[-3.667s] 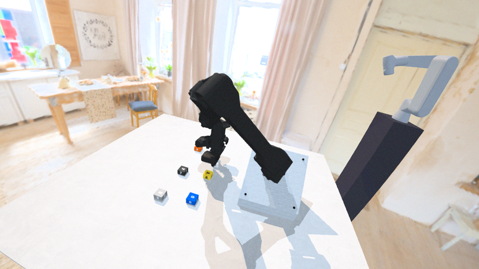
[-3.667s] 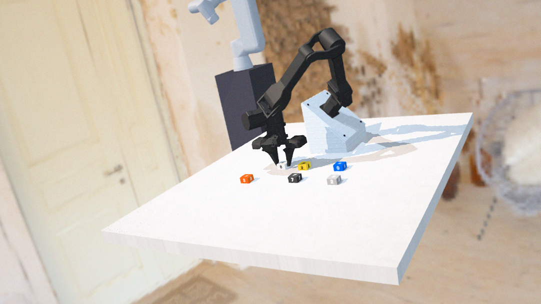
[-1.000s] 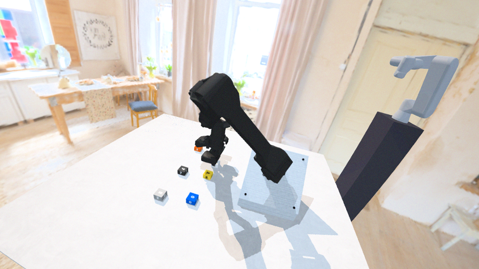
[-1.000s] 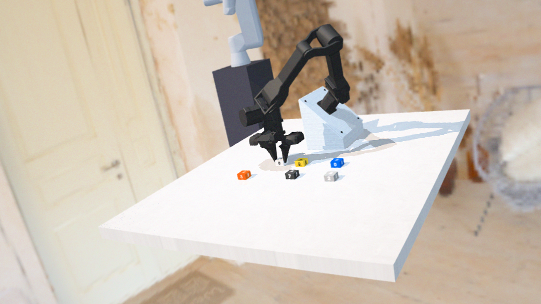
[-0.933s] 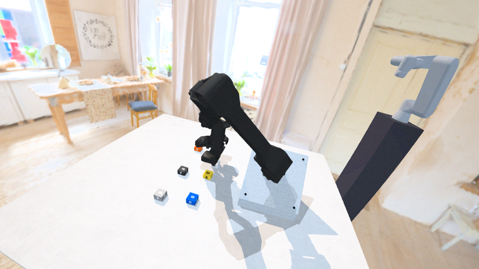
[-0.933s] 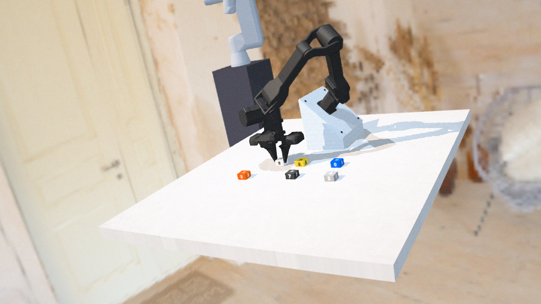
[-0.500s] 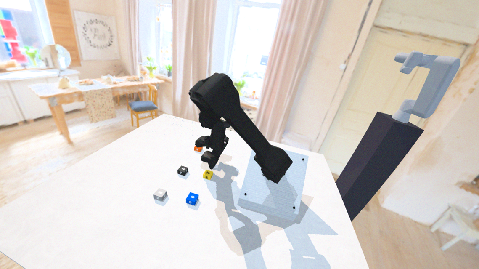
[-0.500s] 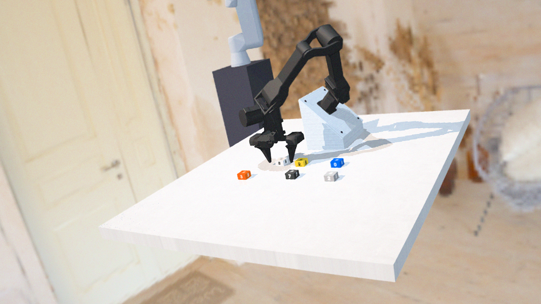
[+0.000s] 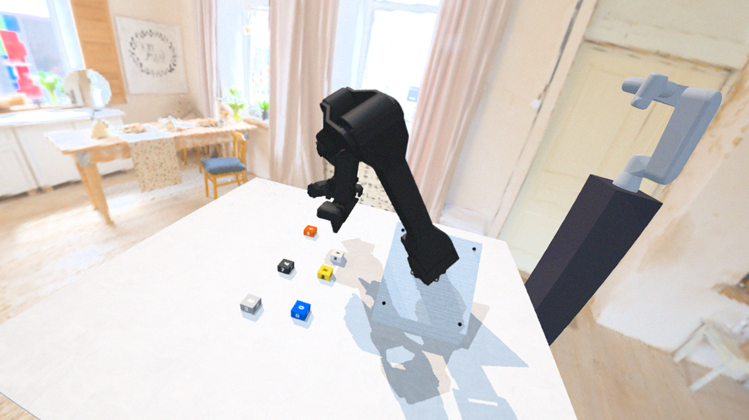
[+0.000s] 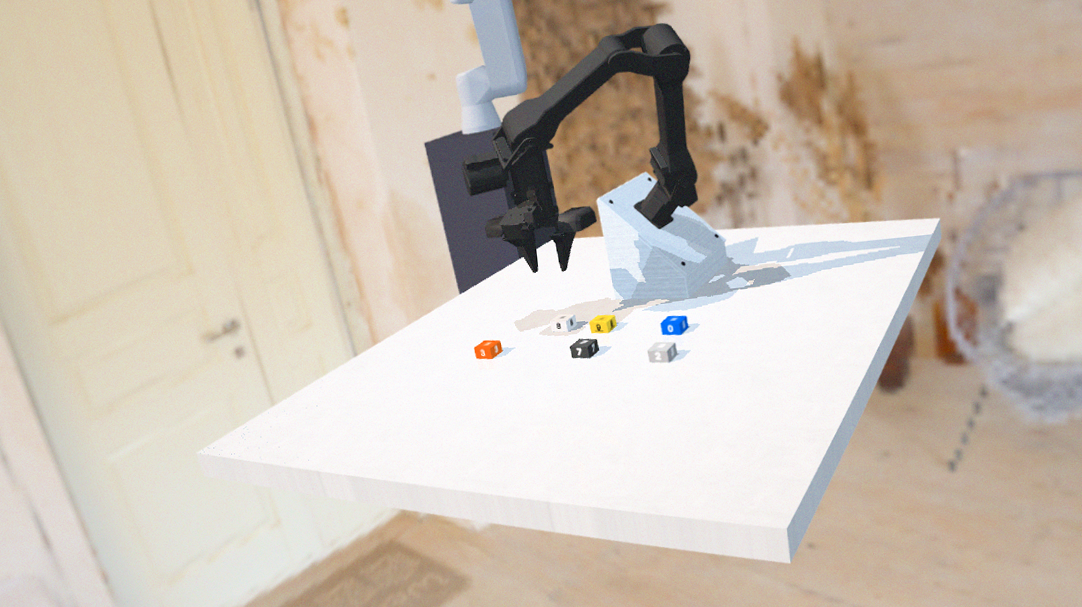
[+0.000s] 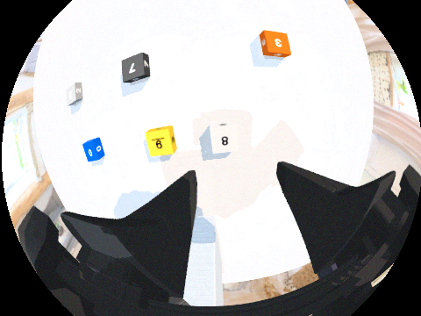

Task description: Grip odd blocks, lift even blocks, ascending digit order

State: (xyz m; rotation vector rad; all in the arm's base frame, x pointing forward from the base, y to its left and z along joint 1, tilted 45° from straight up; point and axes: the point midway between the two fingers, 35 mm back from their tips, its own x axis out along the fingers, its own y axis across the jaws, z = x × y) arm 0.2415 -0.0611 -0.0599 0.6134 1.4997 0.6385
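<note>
Now: gripper tip 9 cm above the yellow block and 8 cm to the right of it. From my gripper tip the other things lie so: orange block marked 3: 12 cm ahead, 9 cm below, 7 cm to the right; white block marked 8: 9 cm below, 1 cm behind; black block marked 7: 10 cm to the left, 10 cm ahead, 9 cm below.
</note>
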